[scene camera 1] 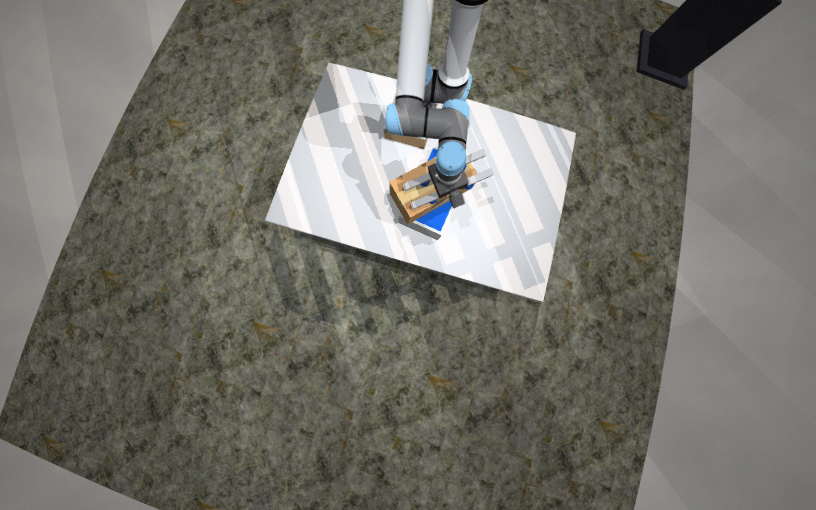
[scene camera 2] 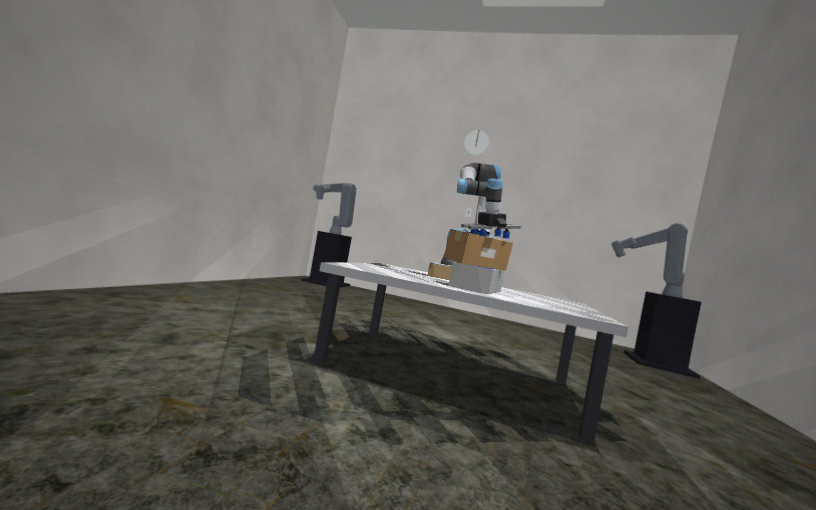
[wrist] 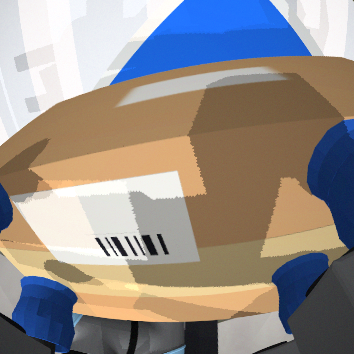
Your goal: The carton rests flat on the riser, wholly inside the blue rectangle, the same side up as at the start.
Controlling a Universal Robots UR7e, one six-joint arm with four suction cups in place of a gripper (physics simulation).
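Note:
A brown carton with a white barcode label hangs under my suction gripper. The blue cups sit on its top face, and suction holds it. The carton is over the grey riser and covers most of the blue rectangle. A blue corner shows past its front edge. The carton sits slightly tilted, right at the riser's top. I cannot tell whether it touches.
The riser stands on a white striped table. A small flat brown box lies on the table behind the riser, near the arm's base. Two grey arms on black pedestals stand beyond the table.

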